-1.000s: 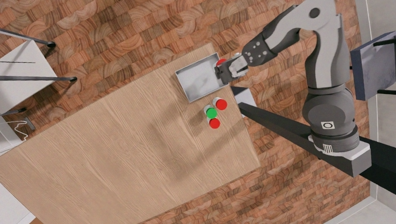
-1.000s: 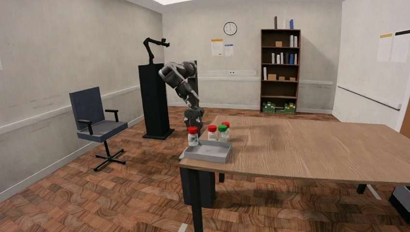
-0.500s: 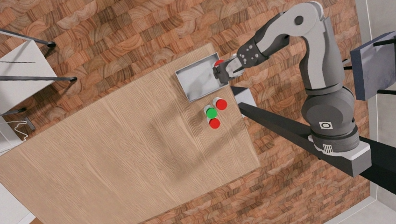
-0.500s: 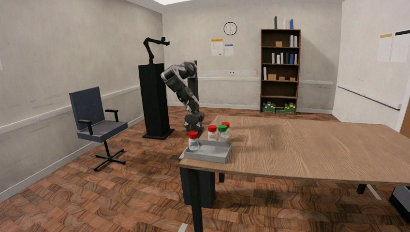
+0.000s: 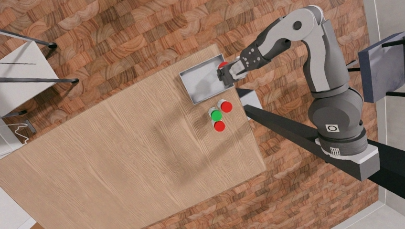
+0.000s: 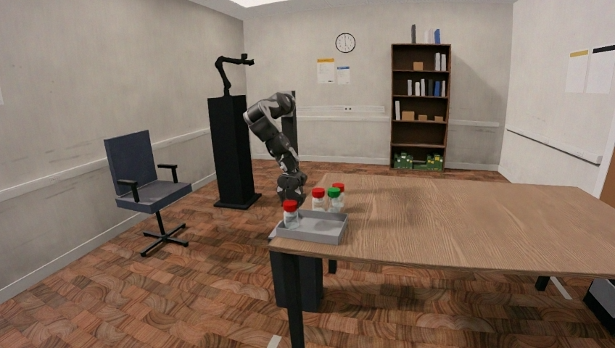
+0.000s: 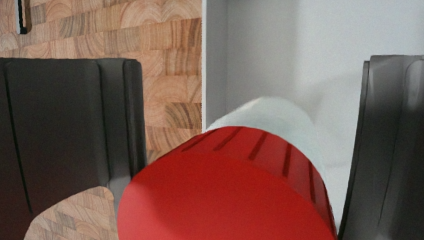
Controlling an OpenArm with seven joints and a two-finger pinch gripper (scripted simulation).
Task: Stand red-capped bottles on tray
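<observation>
Now: hand 8 cm short of the grey tray, 1 cm to the left of it and 9 cm above it. From my hand the other things lie so: green-capped bottle 14 cm ahead, 17 cm to the left, 6 cm below.
</observation>
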